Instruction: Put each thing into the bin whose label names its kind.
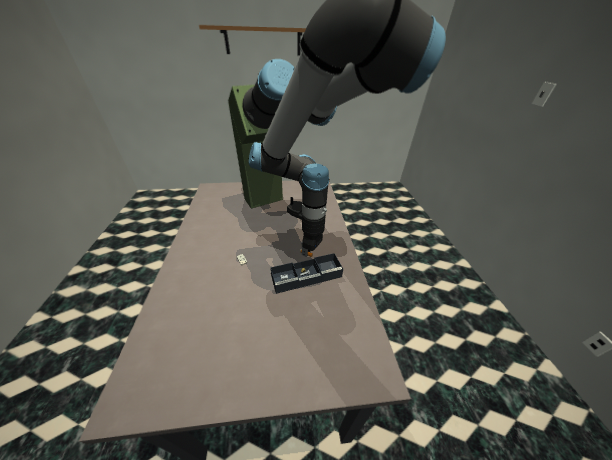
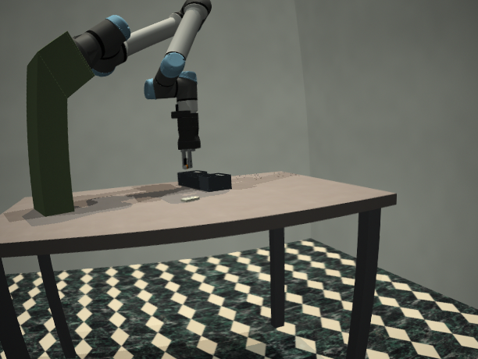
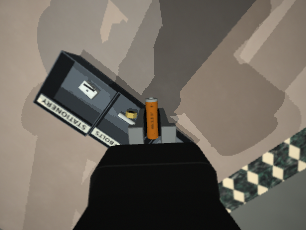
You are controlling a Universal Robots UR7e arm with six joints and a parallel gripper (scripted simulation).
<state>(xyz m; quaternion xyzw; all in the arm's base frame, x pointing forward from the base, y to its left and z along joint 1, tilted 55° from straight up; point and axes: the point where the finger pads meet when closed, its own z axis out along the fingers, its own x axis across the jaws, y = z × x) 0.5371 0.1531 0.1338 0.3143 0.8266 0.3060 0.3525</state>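
My hand is 6 cm above the dark three-compartment bin row, 5 cm short of it and 1 cm to the right of it. The rest, counted from my hand: orange battery (1 cm below); then grey bolt (7 cm below, 4 cm ahead); then brass nut (7 cm below, 4 cm ahead, 1 cm to the right).
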